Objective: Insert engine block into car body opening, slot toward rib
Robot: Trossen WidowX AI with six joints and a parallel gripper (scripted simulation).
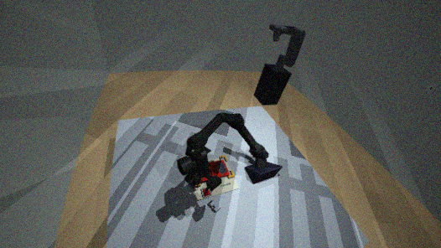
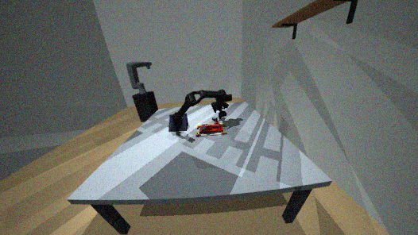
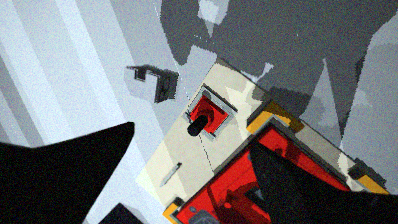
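Now: gripper tip 30 mm past the engine block, 90 mm to the right of it and 70 mm above it.
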